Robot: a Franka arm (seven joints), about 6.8 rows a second.
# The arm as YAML. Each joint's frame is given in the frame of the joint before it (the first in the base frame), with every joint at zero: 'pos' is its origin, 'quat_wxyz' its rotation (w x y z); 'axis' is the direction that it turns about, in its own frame. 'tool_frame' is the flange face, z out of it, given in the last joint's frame.
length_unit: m
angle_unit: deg
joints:
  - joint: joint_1
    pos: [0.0, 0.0, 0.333]
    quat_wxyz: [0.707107, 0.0, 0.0, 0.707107]
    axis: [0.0, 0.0, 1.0]
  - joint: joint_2
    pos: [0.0, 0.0, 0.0]
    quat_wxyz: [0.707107, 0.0, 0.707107, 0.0]
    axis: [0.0, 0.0, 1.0]
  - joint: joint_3
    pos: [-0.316, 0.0, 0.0]
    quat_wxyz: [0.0, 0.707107, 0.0, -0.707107]
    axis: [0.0, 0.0, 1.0]
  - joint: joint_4
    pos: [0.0, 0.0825, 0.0]
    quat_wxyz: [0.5, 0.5, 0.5, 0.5]
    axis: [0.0, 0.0, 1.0]
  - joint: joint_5
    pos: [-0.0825, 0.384, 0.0]
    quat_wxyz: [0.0, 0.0, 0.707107, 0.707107]
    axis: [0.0, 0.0, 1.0]
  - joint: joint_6
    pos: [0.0, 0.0, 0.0]
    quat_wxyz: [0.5, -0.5, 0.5, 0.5]
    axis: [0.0, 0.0, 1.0]
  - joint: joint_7
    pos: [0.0, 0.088, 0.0]
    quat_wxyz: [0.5, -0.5, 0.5, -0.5]
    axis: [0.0, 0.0, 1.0]
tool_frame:
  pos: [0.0, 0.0, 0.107]
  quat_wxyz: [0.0, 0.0, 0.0, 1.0]
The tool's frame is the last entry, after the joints.
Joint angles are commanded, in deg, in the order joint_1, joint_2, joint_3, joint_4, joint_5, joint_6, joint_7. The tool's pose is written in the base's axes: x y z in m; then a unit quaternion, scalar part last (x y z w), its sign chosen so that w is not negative. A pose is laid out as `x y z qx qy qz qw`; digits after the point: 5 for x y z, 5 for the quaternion.
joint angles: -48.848 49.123 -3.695 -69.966 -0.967 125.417 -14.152
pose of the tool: 0.47749 -0.60144 0.26708 0.94791 -0.31206 0.02976 0.05651
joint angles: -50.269 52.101 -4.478 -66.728 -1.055 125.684 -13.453
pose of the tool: 0.46266 -0.62362 0.25473 0.94082 -0.33125 0.02934 0.06532
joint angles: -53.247 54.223 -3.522 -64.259 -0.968 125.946 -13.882
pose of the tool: 0.44145 -0.64635 0.24639 0.93503 -0.34700 0.03566 0.06349
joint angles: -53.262 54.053 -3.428 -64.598 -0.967 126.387 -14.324
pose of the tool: 0.44180 -0.64583 0.24661 0.93635 -0.34305 0.03779 0.06434
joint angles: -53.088 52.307 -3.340 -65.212 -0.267 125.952 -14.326
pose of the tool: 0.44431 -0.64348 0.26446 0.93543 -0.34481 0.04650 0.06262
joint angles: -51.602 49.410 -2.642 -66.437 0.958 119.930 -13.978
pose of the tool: 0.45955 -0.61860 0.28274 0.93987 -0.33948 0.02433 0.02833
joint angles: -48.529 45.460 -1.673 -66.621 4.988 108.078 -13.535
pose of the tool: 0.48996 -0.56836 0.31535 -0.94473 0.32458 0.01351 0.04411
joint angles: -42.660 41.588 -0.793 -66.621 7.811 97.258 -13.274
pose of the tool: 0.53945 -0.48955 0.35195 -0.95562 0.27186 0.05447 0.09953
